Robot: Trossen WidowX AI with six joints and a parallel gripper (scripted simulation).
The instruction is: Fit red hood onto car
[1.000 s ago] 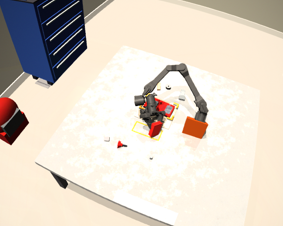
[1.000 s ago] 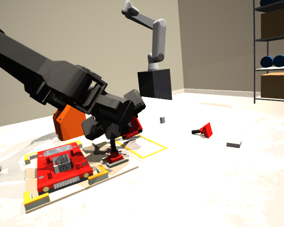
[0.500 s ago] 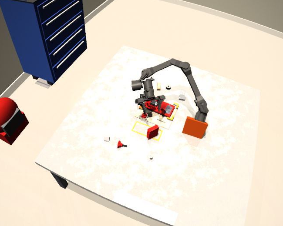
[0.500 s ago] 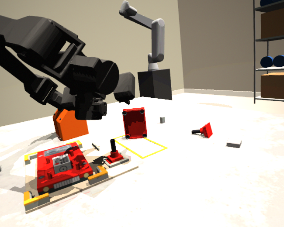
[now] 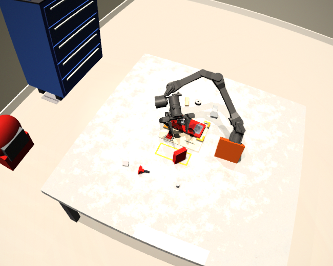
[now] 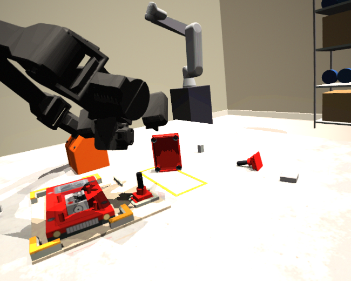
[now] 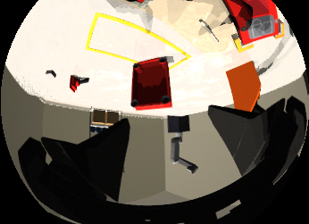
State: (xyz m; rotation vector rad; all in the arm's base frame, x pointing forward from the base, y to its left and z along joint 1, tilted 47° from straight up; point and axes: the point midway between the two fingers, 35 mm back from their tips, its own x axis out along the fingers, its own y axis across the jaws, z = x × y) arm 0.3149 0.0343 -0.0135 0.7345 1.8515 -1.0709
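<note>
The hood is 30 mm behind my gripper tip, 80 mm to the left of it and 80 mm below it. Also, from my gripper tip: grey engine block (30 mm ahead, 160 mm to the right, 100 mm below).
</note>
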